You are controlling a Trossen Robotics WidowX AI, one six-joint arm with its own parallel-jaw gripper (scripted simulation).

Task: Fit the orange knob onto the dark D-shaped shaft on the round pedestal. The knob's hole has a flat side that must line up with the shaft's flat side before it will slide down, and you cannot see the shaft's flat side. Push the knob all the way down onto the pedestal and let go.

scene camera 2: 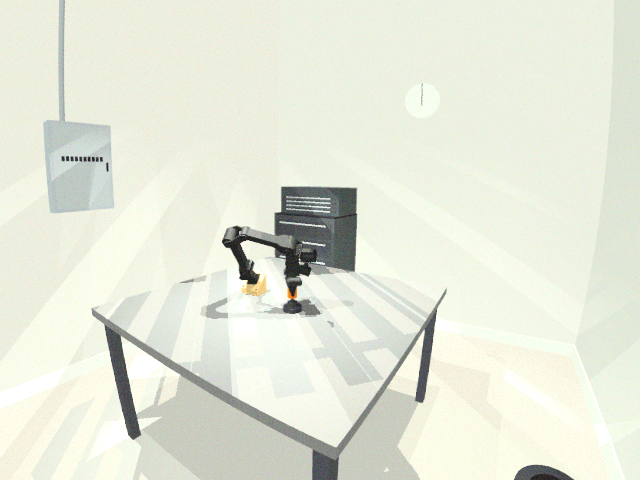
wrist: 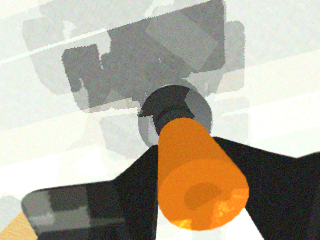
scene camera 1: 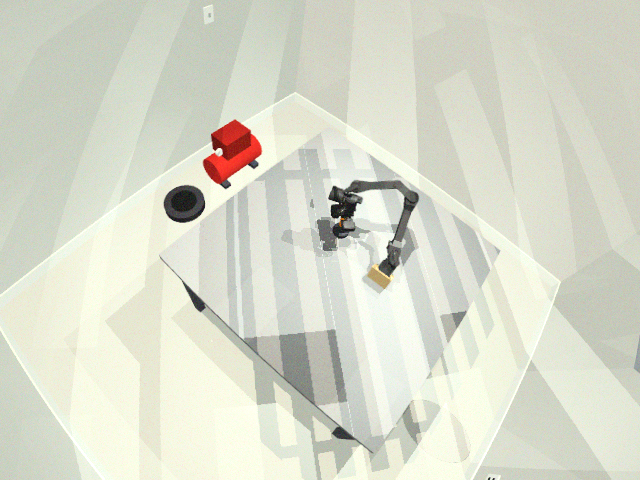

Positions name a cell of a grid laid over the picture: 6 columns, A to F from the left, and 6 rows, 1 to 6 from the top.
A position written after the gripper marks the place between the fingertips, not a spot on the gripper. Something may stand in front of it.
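The gripper (wrist: D4) is holding an orange knob (wrist: D5), and there's a pedestal (wrist: D3) in view as well.
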